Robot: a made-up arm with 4 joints. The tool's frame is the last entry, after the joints. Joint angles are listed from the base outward.
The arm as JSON. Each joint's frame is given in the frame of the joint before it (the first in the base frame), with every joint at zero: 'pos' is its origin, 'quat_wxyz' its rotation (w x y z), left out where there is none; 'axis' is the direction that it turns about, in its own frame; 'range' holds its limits. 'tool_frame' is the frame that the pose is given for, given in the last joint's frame.
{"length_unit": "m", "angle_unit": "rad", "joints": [
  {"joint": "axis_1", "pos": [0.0, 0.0, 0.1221], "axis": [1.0, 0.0, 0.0], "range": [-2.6, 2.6]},
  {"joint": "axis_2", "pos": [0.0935, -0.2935, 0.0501], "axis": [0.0, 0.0, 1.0], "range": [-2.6, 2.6]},
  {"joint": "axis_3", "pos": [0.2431, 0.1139, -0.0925], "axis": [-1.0, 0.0, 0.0], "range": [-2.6, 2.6]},
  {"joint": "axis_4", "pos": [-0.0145, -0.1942, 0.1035], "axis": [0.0, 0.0, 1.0], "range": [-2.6, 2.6]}
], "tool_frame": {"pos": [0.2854, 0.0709, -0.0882]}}
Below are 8 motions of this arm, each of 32 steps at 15 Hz.
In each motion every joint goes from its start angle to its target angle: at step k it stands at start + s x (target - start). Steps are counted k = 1, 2, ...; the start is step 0. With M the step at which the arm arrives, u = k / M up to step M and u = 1 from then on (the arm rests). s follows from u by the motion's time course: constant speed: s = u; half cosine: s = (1 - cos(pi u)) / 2; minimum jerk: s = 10 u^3 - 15 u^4 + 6 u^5.
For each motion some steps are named. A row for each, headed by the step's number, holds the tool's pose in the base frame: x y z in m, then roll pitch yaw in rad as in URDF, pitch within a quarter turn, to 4 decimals.
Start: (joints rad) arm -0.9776 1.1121 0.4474 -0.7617
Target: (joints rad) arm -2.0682 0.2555 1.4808 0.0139
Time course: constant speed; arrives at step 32
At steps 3, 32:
3: 0.4781 0.1452 0.1407 -1.3981 0.1838 0.4996
32: 0.5599 0.0919 0.1283 2.7174 0.2183 -0.1370

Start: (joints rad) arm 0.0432 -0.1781 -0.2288 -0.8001
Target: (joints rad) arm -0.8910 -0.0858 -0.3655 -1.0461
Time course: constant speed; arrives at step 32
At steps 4, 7, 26, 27, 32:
4: 0.5212 -0.6117 0.0524 0.1265 0.1194 -0.9883
7: 0.5194 -0.6165 0.1003 0.0845 0.0583 -1.0061
26: 0.5064 -0.5594 0.3966 -0.1493 -0.3498 -1.0642
27: 0.5056 -0.5524 0.4110 -0.1609 -0.3720 -1.0648
32: 0.5017 -0.5119 0.4799 -0.2190 -0.4839 -1.0638

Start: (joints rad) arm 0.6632 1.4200 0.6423 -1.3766
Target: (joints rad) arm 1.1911 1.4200 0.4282 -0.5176
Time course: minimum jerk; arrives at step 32
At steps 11, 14, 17, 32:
11: 0.3864 -0.1005 0.3208 0.6845 -0.5822 -0.2193
14: 0.3778 -0.0763 0.3197 0.7139 -0.6322 -0.1258
17: 0.3623 -0.0519 0.3213 0.7479 -0.7022 -0.0298
32: 0.2977 -0.0076 0.3330 0.8287 -0.9464 0.1763

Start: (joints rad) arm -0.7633 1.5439 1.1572 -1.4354
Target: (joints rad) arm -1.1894 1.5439 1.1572 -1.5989
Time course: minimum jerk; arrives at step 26
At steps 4, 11, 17, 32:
4: 0.1627 0.3037 0.3736 -1.2378 -0.5999 1.0623
11: 0.1644 0.3308 0.3435 -1.3070 -0.5280 1.0859
17: 0.1662 0.3601 0.3015 -1.3894 -0.4371 1.1111
32: 0.1669 0.3741 0.2763 -1.4335 -0.3863 1.1233

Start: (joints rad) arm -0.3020 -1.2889 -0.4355 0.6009
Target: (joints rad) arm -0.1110 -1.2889 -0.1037 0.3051
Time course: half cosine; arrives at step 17
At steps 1, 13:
1: 0.3368 -0.6405 0.3017 0.1204 -0.4316 -0.6537
13: 0.3027 -0.7234 0.1889 0.0584 -0.1596 -0.9403

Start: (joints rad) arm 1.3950 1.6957 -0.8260 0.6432
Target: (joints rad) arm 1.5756 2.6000 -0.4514 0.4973
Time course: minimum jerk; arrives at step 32
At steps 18, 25, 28, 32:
18: -0.2723 0.0186 0.0896 -1.1107 -0.4164 -2.8429
25: -0.3349 0.0247 -0.0108 -1.1703 -0.1471 -2.9143
28: -0.3434 0.0269 -0.0310 -1.1862 -0.0980 -2.9272
32: -0.3456 0.0275 -0.0367 -1.1909 -0.0843 -2.9308

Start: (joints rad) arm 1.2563 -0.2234 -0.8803 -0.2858
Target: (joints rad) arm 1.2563 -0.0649 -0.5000 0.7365
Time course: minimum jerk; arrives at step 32
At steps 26, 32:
26: 0.5071 -0.0478 -0.0525 1.8176 -0.6017 -0.1784
32: 0.4948 -0.0475 -0.0400 1.8052 -0.6602 -0.1771

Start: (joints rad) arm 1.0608 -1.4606 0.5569 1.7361
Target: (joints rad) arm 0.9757 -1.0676 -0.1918 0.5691
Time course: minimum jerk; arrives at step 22
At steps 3, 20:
3: 0.2951 -0.1295 -0.2508 1.0781 0.0406 0.5980
20: 0.4149 -0.3205 -0.3938 1.0396 0.3463 -0.3833

